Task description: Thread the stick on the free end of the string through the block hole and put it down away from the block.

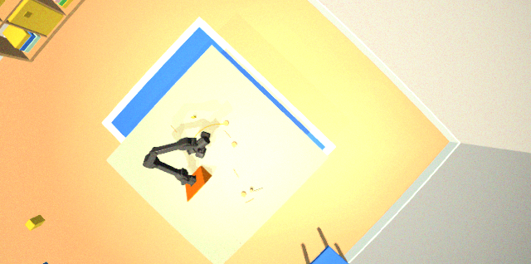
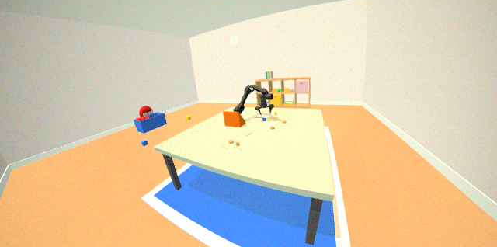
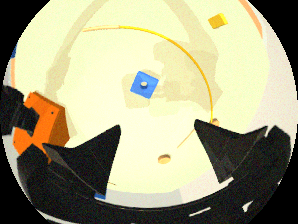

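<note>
Now: the blue block 3 cm behind my gripper tip, 3 cm to the left of it and 6 cm below it. Round my gripper tip: yellow cube: 3 cm ahead, 23 cm to the left, 5 cm below.
</note>
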